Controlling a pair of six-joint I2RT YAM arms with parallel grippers.
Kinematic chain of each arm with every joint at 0, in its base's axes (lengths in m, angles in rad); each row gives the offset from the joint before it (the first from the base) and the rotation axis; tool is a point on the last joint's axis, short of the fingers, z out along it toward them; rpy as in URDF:
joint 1: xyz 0 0 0.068 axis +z
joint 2: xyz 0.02 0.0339 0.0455 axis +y
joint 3: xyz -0.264 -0.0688 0 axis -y
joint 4: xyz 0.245 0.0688 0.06 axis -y
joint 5: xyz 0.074 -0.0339 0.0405 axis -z
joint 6: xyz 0.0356 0 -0.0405 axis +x
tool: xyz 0 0 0 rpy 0 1.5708 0
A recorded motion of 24 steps. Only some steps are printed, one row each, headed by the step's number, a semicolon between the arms.
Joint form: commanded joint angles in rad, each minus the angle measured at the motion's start. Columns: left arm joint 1, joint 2, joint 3, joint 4, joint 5, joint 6; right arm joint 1, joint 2, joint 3, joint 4, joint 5, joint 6.
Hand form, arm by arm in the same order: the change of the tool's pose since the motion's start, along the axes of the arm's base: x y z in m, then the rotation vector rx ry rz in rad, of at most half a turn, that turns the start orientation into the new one. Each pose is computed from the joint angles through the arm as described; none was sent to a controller.
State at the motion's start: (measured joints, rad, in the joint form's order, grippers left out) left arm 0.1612 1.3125 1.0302 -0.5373 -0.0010 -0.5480; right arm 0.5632 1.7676 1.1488 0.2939 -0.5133 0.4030
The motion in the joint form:
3: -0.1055 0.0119 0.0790 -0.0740 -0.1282 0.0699; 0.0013 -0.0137 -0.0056 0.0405 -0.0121 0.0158
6: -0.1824 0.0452 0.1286 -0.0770 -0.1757 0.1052; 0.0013 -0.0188 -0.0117 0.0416 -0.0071 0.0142
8: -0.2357 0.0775 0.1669 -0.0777 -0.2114 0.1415; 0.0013 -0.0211 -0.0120 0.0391 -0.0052 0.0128
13: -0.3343 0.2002 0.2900 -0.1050 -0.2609 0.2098; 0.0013 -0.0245 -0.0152 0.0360 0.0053 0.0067
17: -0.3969 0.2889 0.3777 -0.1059 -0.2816 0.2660; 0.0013 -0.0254 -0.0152 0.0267 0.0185 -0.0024
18: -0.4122 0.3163 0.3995 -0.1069 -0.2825 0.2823; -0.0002 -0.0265 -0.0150 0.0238 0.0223 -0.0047
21: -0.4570 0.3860 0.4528 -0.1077 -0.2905 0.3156; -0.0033 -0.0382 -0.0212 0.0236 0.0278 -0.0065
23: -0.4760 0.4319 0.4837 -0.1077 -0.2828 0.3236; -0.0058 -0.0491 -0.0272 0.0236 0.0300 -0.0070
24: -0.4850 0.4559 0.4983 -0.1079 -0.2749 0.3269; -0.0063 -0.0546 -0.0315 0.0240 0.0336 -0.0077
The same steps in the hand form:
3: 0.0054 -0.0246 0.0174 0.1394 0.0267 -0.0694; -0.0018 -0.0001 0.0075 0.0359 -0.0255 0.0088
6: 0.0154 -0.0448 0.0247 0.1992 0.0169 -0.1380; -0.0028 -0.0009 0.0075 0.0340 -0.0278 0.0044
8: 0.0236 -0.0597 0.0285 0.2502 0.0143 -0.1920; -0.0031 -0.0012 0.0080 0.0327 -0.0289 0.0030
13: 0.0503 -0.0925 0.0307 0.3341 0.0408 -0.3087; -0.0036 -0.0018 0.0079 0.0258 -0.0334 -0.0055
17: 0.0693 -0.1175 0.0308 0.3893 0.0405 -0.3972; -0.0035 -0.0023 0.0072 0.0139 -0.0362 -0.0157
18: 0.0747 -0.1245 0.0286 0.4018 0.0460 -0.4247; -0.0032 -0.0030 0.0074 0.0110 -0.0375 -0.0202
21: 0.0872 -0.1448 0.0216 0.4330 0.0583 -0.4909; -0.0044 -0.0054 0.0097 0.0116 -0.0443 -0.0281
23: 0.0954 -0.1553 0.0149 0.4345 0.0692 -0.5238; -0.0057 -0.0074 0.0118 0.0134 -0.0492 -0.0326
24: 0.0995 -0.1606 0.0106 0.4319 0.0763 -0.5425; -0.0066 -0.0083 0.0124 0.0130 -0.0517 -0.0364

